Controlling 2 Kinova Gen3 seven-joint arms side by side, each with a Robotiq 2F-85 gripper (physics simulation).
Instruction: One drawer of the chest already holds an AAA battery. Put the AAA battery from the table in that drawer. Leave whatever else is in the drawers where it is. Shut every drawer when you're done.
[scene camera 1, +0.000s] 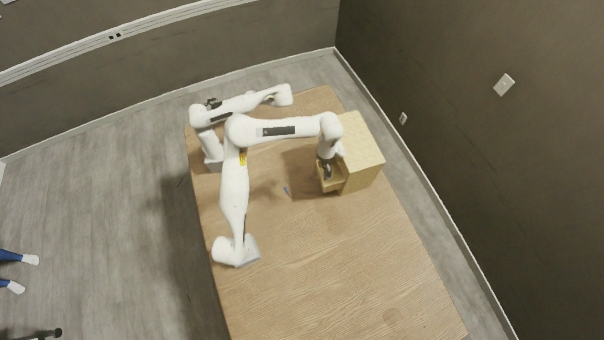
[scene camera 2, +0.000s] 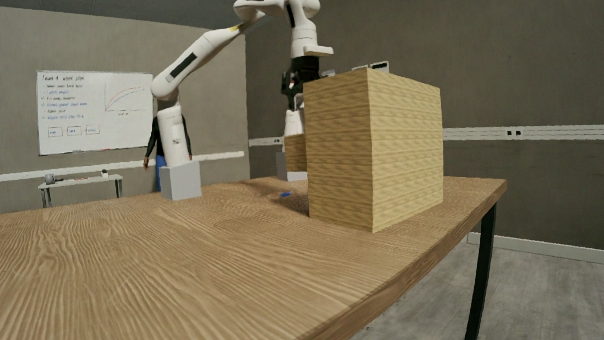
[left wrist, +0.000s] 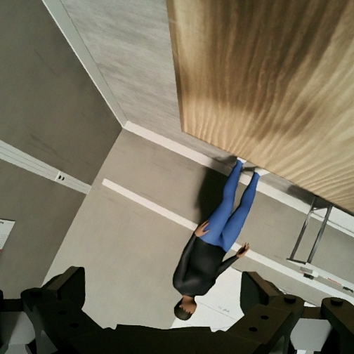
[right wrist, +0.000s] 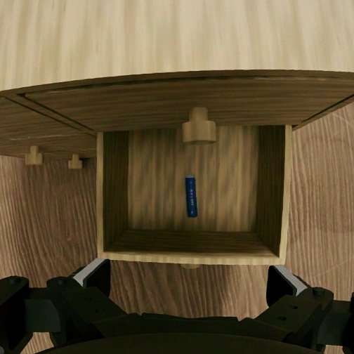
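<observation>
A blue AAA battery lies on the table in front of the chest. The wooden chest has one lower drawer pulled out. A second blue battery lies inside that drawer. The drawer above it looks shut. My right gripper is open and empty and points down above the open drawer, its fingers at the front edge in the right wrist view. My left gripper is open and empty, held up away from the chest.
The upper drawer's knob sticks out over the back of the open drawer. Two more knobs show on the neighbouring column. The right arm reaches over the table. A person stands beyond the table.
</observation>
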